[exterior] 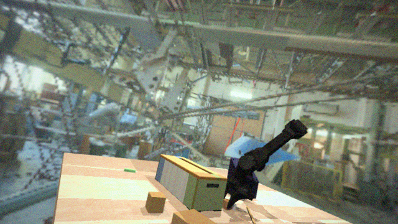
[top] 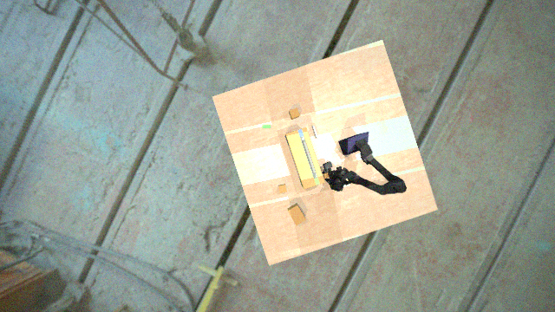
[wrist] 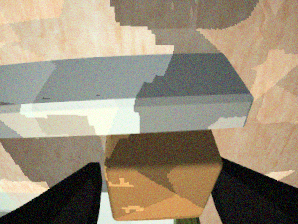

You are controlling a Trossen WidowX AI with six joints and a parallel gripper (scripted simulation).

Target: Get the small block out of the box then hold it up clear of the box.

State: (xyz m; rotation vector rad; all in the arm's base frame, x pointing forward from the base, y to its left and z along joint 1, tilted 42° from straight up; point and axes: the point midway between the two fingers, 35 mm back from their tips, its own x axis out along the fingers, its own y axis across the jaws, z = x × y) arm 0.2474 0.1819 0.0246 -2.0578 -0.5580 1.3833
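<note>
Right now my gripper tip is 90 mm past the thin stick, 70 mm to the right of it and 10 mm above it. Round my gripper tip: orange-brown block: 20 mm behind, 10 mm above; box: 60 mm ahead, 170 mm to the right, 50 mm above.
</note>
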